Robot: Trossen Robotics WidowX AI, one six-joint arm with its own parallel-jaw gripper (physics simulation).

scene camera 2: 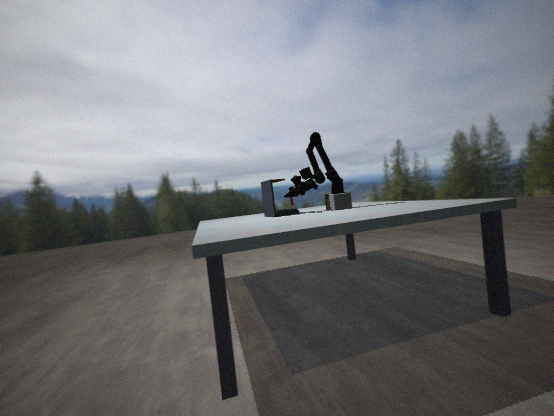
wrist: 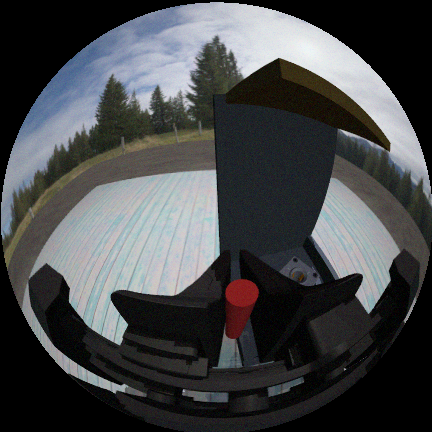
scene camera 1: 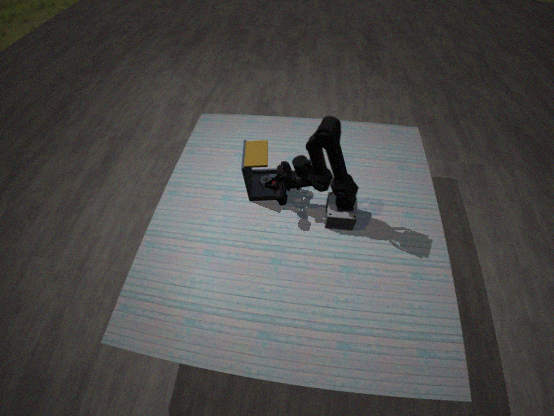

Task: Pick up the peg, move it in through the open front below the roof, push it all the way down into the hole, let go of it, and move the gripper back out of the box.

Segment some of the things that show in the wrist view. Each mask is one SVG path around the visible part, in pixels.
A red peg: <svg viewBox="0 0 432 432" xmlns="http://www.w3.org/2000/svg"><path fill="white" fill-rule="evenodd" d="M248 279L235 279L225 288L225 335L228 338L240 336L257 299L258 288Z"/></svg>
